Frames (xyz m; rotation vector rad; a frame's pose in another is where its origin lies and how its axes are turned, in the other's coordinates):
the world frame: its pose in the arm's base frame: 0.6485 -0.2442 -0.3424 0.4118 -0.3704 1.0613
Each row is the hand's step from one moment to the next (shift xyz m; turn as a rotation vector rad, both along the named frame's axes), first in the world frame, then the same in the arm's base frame.
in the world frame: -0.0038 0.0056 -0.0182 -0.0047 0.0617 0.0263
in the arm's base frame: -0.0050 0.0085 -0.0167 -0.0596 0.0097 0.0295
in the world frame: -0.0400 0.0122 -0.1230 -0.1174 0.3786 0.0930
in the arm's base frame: -0.0169 0.0357 -0.1238 -0.3985 0.0263 0.0791
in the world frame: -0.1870 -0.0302 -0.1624 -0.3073 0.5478 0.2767
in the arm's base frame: -0.0400 -0.0743 -0.2348 -0.6505 -0.1364 0.1711
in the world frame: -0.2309 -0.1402 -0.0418 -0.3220 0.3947 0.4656
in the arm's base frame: 0.0275 -0.2140 -0.1678 -0.5381 -0.3061 0.3049
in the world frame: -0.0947 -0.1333 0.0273 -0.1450 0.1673 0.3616
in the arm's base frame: 0.0748 -0.1420 -0.0415 -0.2474 -0.2174 0.2670
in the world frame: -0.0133 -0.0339 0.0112 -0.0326 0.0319 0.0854
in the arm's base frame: 0.0234 -0.0301 -0.0017 -0.0509 -0.0533 0.0627
